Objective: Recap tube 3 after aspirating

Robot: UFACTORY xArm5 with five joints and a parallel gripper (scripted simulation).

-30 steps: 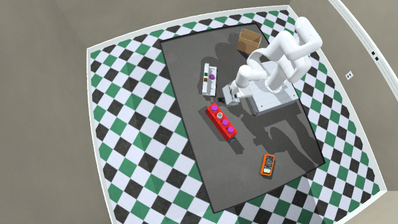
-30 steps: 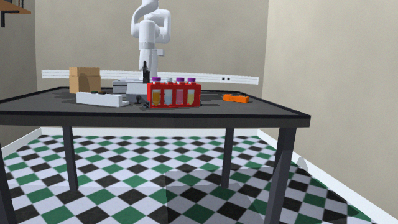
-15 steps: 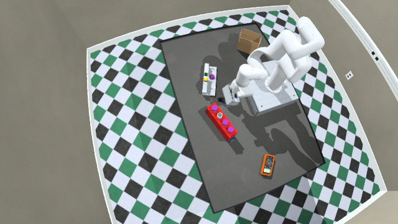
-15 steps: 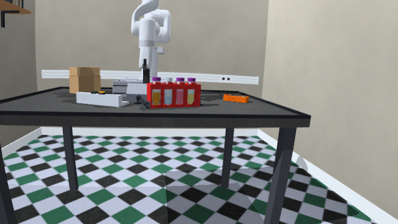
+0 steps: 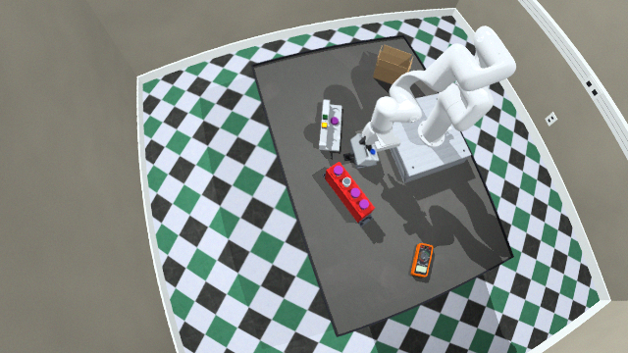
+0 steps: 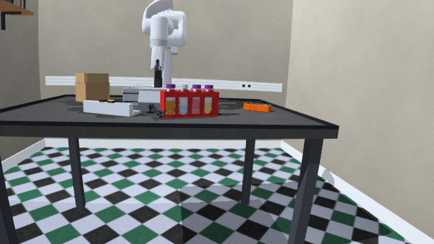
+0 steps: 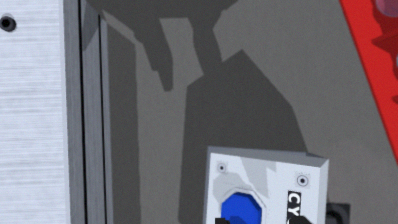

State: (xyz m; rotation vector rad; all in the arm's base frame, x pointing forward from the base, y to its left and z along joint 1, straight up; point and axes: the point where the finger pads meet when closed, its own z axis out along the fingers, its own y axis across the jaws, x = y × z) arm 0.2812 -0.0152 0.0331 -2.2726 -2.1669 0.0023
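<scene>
The blue cycle key is 1 cm to the left of my hand and 5 cm below it. Round my hand: table edge 35 cm ahead, 11 cm below; then green ready key 1 cm behind, 4 cm to the right, 5 cm below; then grey key housing 1 cm ahead, 2 cm to the right, 7 cm below.
</scene>
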